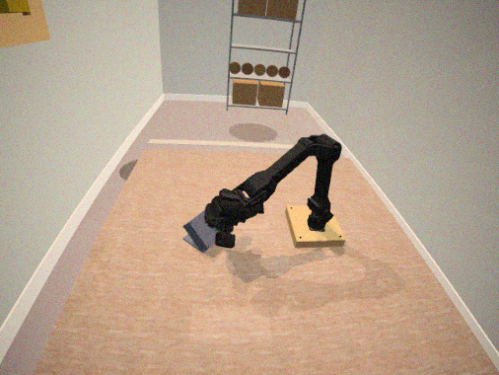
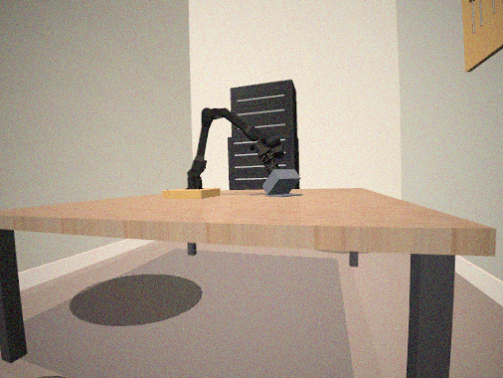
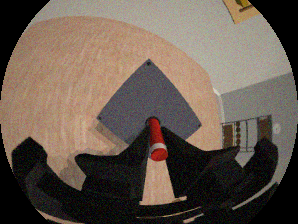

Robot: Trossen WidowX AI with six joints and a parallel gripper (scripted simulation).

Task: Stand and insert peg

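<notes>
Now: gripper tip 1 cm to the right of the red peg, 1 cm below it and 1 cm past it. From my gripper tip the other things lie so: grey sloped panel 4 cm below, 2 cm to the right, 2 cm ahead.
</notes>
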